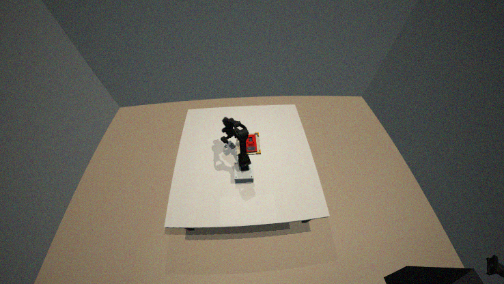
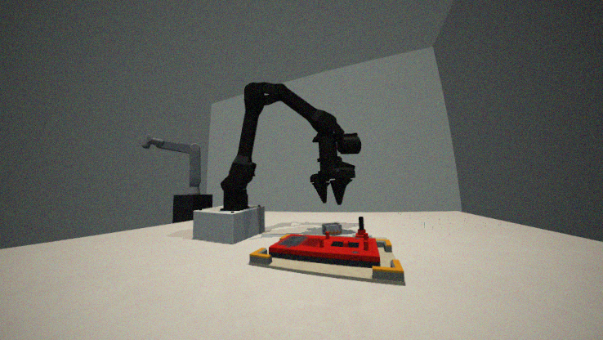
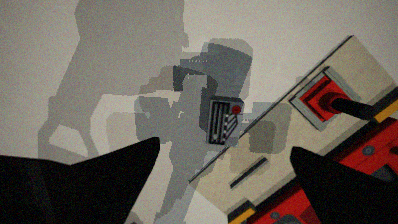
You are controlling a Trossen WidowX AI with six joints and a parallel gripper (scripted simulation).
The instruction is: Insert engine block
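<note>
Right now my gripper tip is 80 mm above the grey engine block. From my gripper tip the other things lie so: beige base plate (10 mm ahead, 170 mm to the right, 80 mm below).
</note>
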